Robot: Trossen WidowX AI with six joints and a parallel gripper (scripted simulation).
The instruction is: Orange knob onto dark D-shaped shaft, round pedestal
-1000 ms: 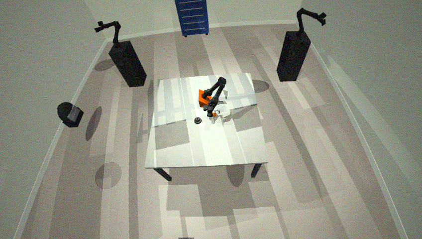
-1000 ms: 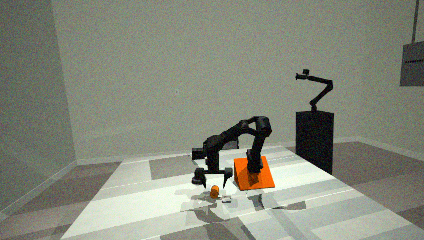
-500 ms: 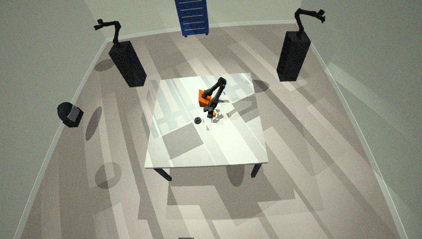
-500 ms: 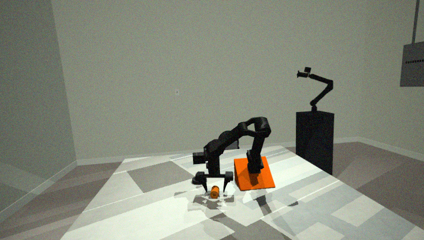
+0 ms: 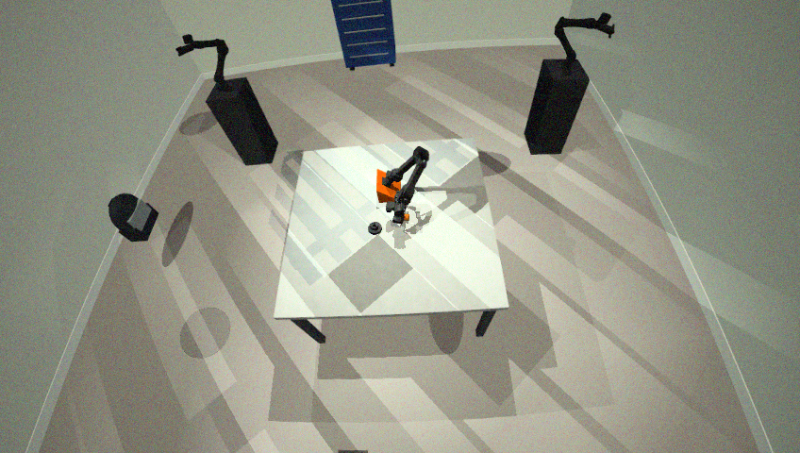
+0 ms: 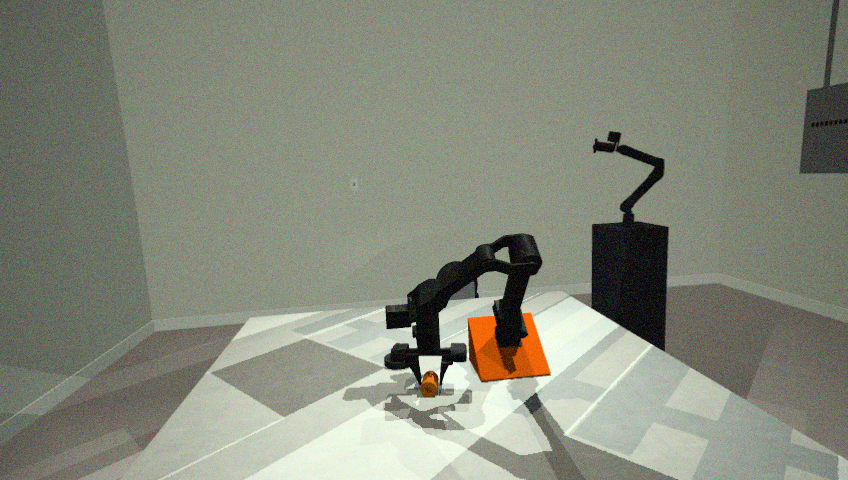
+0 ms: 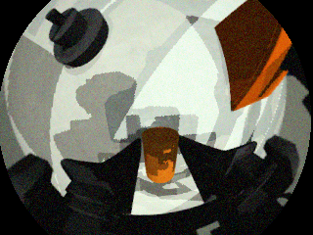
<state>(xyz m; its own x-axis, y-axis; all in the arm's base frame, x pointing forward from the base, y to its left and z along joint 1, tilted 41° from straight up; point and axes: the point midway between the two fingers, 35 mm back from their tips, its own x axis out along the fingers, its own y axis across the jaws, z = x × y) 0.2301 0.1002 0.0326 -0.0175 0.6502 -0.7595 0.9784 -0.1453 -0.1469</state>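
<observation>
My gripper tip is 20 mm to the right of the orange knob and 10 mm below it. Also, from my gripper tip: round dark pedestal 70 mm ahead, 170 mm to the right, 20 mm above.
</observation>
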